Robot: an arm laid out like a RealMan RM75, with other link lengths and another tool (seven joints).
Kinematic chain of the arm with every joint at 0, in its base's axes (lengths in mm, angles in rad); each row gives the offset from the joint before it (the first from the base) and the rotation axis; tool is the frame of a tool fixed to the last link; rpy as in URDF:
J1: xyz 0 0 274.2 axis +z
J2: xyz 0 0 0 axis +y
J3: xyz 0 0 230.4 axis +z
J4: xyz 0 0 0 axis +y
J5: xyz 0 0 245.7 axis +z
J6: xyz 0 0 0 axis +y
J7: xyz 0 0 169.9 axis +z
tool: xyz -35 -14 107 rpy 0 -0.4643 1.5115
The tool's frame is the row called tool.
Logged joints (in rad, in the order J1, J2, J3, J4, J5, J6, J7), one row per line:
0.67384, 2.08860, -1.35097, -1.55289, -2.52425, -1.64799, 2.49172
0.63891, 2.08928, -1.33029, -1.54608, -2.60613, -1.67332, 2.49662
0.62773, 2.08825, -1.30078, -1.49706, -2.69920, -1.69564, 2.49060
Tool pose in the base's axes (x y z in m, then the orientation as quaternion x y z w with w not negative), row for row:
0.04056, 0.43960, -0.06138, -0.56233, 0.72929, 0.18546, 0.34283
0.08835, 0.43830, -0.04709, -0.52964, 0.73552, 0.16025, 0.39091
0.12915, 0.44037, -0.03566, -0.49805, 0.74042, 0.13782, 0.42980
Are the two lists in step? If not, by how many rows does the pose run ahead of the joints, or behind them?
The pose runs 1 row behind the joints: the pose in row i belongs to the joints in row i - 1.
